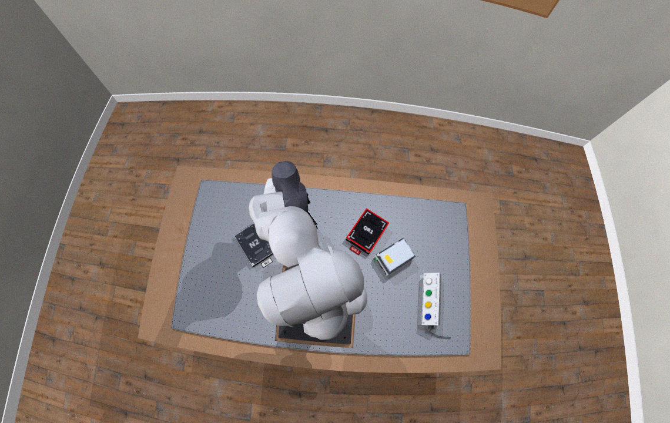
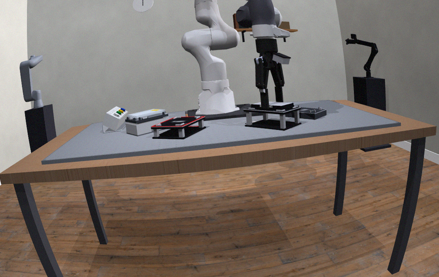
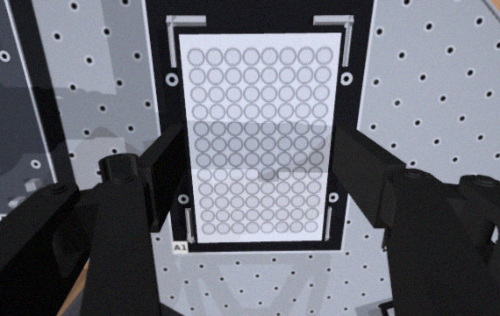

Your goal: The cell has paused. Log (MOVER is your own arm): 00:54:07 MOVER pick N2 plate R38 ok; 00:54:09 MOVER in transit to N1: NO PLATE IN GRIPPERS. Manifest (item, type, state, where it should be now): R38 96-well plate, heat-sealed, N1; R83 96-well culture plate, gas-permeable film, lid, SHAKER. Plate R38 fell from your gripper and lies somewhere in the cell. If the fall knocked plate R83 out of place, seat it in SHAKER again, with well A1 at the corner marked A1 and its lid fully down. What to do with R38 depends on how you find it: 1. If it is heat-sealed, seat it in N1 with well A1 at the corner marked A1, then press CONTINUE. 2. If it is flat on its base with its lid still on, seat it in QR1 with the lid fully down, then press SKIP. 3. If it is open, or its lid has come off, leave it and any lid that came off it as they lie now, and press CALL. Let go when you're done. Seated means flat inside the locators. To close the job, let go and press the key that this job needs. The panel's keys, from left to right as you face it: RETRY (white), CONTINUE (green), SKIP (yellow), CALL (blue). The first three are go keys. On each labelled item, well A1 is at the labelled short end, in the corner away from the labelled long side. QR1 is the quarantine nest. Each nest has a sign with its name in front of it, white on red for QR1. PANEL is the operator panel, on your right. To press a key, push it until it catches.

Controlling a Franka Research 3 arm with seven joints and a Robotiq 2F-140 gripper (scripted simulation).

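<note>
Now: the plate R38 20 mm below my hand. The rest, counted from my hand: N1 nest (40 mm below); then QR1 nest (20 mm behind, 320 mm to the right, 50 mm below); then retry key (230 mm behind, 590 mm to the right, 20 mm below).
</note>
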